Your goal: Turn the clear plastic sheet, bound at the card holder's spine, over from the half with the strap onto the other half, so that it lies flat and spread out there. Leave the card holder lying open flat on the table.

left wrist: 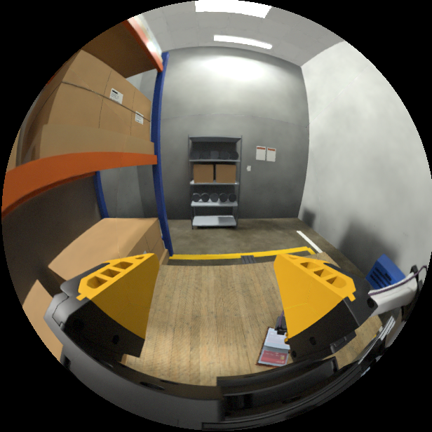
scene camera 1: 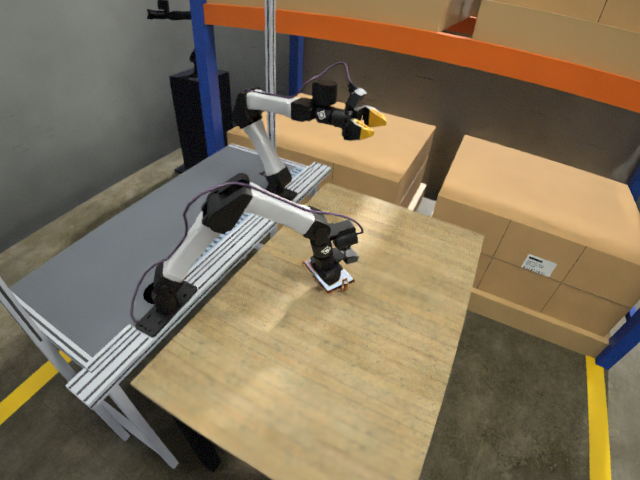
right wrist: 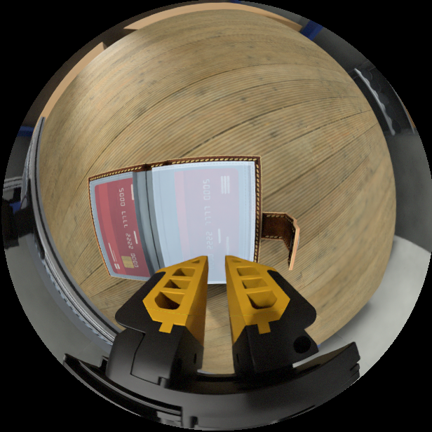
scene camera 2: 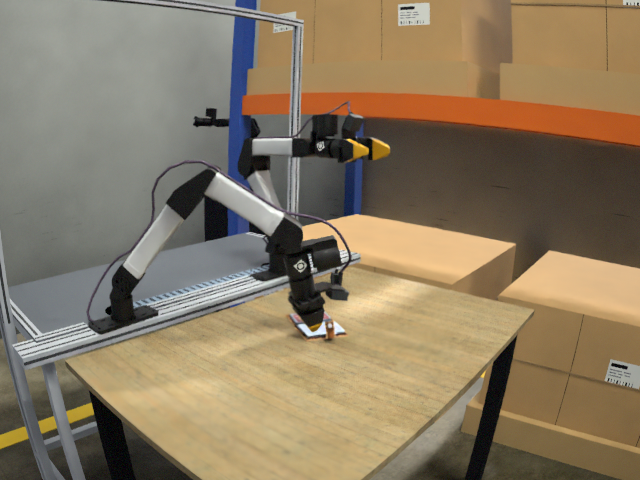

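The brown card holder (right wrist: pixel 115 225) (left wrist: pixel 273 356) lies open on the table. Its strap (right wrist: pixel 276 226) (scene camera 1: pixel 344 284) (scene camera 2: pixel 329 329) sticks out at the right in the right wrist view, its end bent up. The clear sheet (right wrist: pixel 200 195) (scene camera 2: pixel 337 329) lies over the half with the strap; a pale card shows through. The other half bears a red card. My right gripper (right wrist: pixel 216 260) (scene camera 2: pixel 314 329) is open by a narrow gap and points down over the sheet's lower edge. I cannot tell whether its tips touch it. My left gripper (scene camera 1: pixel 378 126) (scene camera 2: pixel 378 150) (left wrist: pixel 216 261) is open and empty, high up.
The wooden table (scene camera 1: pixel 320 372) (scene camera 2: pixel 289 397) bears the card holder near the rail (scene camera 1: pixel 232 263) that carries both arms. Cardboard boxes (scene camera 1: pixel 537 191) (scene camera 2: pixel 584 289) stand beyond the table. The orange rack beam (scene camera 1: pixel 413 43) (scene camera 2: pixel 439 107) runs behind the left arm.
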